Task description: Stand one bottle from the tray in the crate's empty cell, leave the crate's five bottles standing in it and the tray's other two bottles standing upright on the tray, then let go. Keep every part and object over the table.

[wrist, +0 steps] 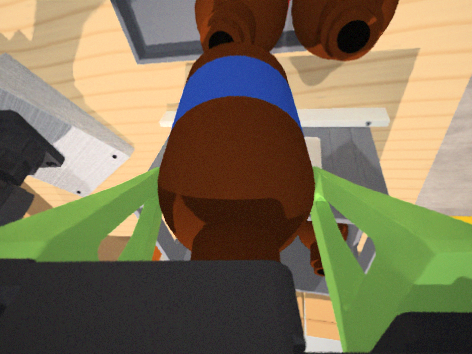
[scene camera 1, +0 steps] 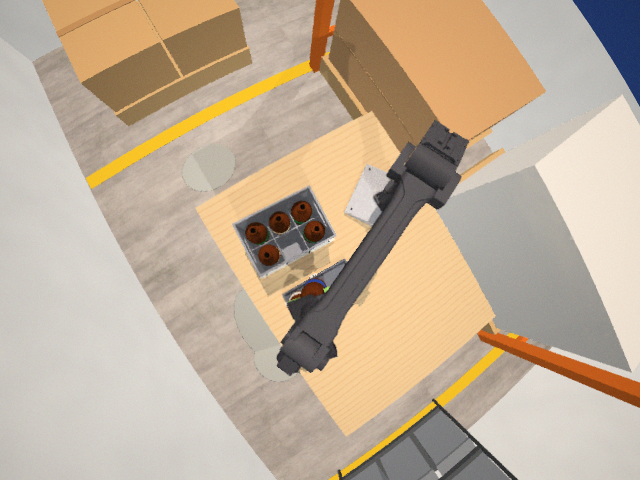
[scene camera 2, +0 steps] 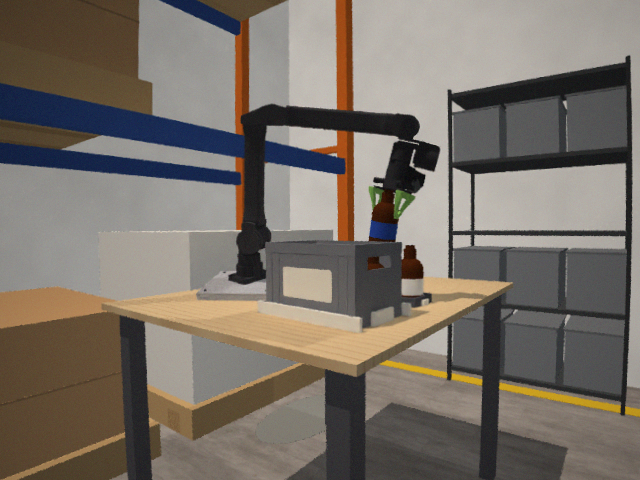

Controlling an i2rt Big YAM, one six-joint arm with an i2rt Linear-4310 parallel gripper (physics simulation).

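Places are measured from the arm's base along level axes (x right, y up, z back), in metres.
Where they show: gripper, fingertip midpoint: (wrist: 236, 177) (scene camera 2: 385, 216); arm's base at its link origin: (wrist: 21, 139) (scene camera 2: 250, 277).
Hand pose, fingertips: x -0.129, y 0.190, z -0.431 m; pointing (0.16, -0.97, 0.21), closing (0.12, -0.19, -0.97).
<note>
Each offset is from my fingertips to the top centre of the thing. "pt": to the spot under its first point. Level surfaces: height alone.
My gripper (scene camera 2: 387, 205) (wrist: 236, 177) is shut on the blue-banded brown bottle @(dx -0.001, dy +0.076, dz +0.000 m) (scene camera 1: 312, 289) (scene camera 2: 383, 229) (wrist: 235, 145), which leans in the scene camera 2 view; its base is hidden behind the crate. The grey crate @(dx +0.209, dy -0.063, dz +0.016 m) (scene camera 2: 342, 279) (wrist: 350, 145) holds several upright bottles @(dx +0.251, dy -0.076, dz +0.014 m) (scene camera 1: 279, 222); its empty cell @(pt dx +0.177, dy -0.231, dz +0.014 m) (scene camera 1: 289, 242) is in the row nearer the tray (scene camera 1: 336, 271) (scene camera 2: 424, 299) (wrist: 165, 55). The wrist view shows two tray bottles @(dx -0.037, dy -0.079, dz -0.057 m) (wrist: 345, 30) beyond the held one. The white-banded one (scene camera 2: 412, 271) stands upright. Whether the held bottle touches one is unclear.
The arm's base plate (scene camera 1: 364, 198) (scene camera 2: 227, 289) (wrist: 85, 155) is on the table @(dy -0.239 m) (scene camera 1: 413, 289) (scene camera 2: 310, 341), to one side of the crate and tray. White strips (scene camera 2: 310, 315) (wrist: 350, 117) lie along the crate's foot. The table's edge runs close beyond the crate and tray.
</note>
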